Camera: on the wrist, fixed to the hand. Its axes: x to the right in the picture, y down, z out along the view.
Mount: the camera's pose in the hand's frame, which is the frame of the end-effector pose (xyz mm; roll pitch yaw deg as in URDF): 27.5 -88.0 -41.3 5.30 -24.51 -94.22
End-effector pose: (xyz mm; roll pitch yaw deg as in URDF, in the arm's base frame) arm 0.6 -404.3 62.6 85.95 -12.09 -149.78
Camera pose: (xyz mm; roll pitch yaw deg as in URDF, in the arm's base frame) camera -21.4 -457.6 -20.3 21.47 60.51 134.09
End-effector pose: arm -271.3 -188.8 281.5 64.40 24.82 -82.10
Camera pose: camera -274.2 -173.2 181.7 -29.75 33.50 164.66
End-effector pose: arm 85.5 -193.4 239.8 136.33 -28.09 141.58
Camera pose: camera -2.2 -241.5 225.5 131.79 58.11 -173.98
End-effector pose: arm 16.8 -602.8 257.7 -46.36 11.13 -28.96
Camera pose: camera 2.5 -698.4 286.9 -18.60 -69.75 -99.32
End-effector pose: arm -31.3 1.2 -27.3 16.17 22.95 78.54
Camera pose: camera 40.3 -13.0 -97.1 -19.10 -9.22 -11.74
